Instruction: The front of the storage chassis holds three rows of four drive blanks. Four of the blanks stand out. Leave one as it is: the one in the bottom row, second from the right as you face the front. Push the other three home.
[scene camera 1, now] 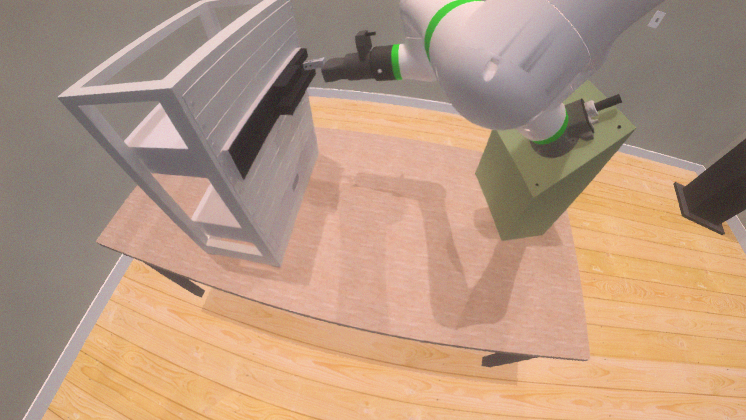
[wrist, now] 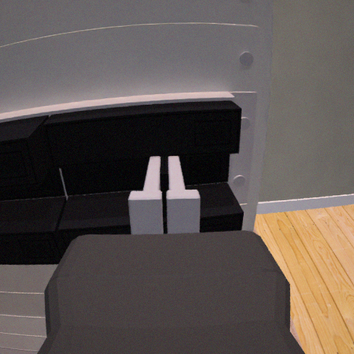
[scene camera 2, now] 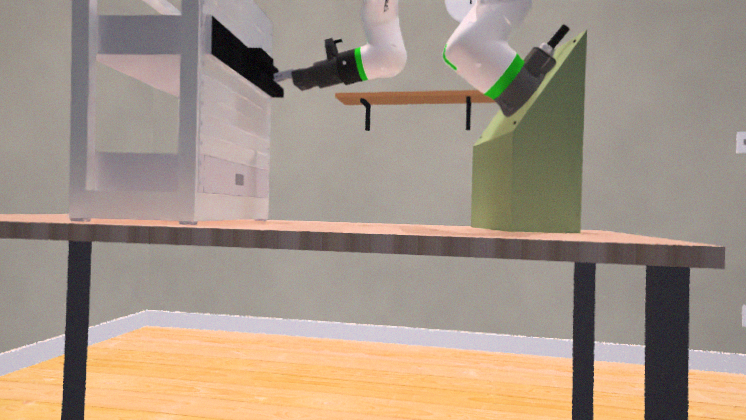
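Where they show: gripper, between the fingertips: (scene camera 1: 304,66) (scene camera 2: 274,78); arm's base, origin of its link: (scene camera 1: 554,133) (scene camera 2: 525,94).
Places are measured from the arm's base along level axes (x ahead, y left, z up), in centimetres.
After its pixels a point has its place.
The black storage chassis (scene camera 1: 250,143) @(x 60.8, y 47.9, z 6.3 cm) (scene camera 2: 229,54) @(x 61.9, y 45.0, z 5.2 cm) sits high in a grey rack. In the wrist view, the top row's rightmost blank (wrist: 145,127) stands out, and its left neighbour (wrist: 15,150) stands out further. The middle row's rightmost blank (wrist: 100,177) lies further back. The bottom row's rightmost blank (wrist: 95,210) and the one second from the right (wrist: 25,225) stand out. The gripper (scene camera 1: 305,66) @(x 70.7, y 16.6, z 7.2 cm) (scene camera 2: 275,77) @(x 70.7, y 16.6, z 7.2 cm) (wrist: 166,159) is shut and empty, its tips near the lower edge of the top right blank. Contact cannot be told. The left columns are out of the wrist view.
The grey rack (scene camera 1: 224,195) @(x 61.2, y 58.7, z 0.6 cm) (scene camera 2: 188,130) @(x 60.6, y 58.4, z -15.4 cm) stands on the table (scene camera 1: 365,292) @(x 32.1, y 51.6, z -36.1 cm) (scene camera 2: 365,247) @(x 15.9, y 58.0, z -38.7 cm). Its right side post (wrist: 248,75) is just right of the blanks. The arm stands on a green pedestal (scene camera 1: 495,193) @(x 7.8, y 3.4, z -28.4 cm) (scene camera 2: 545,172) @(x -7.4, y 10.6, z -21.6 cm). A wooden shelf (scene camera 2: 412,97) is on the wall behind.
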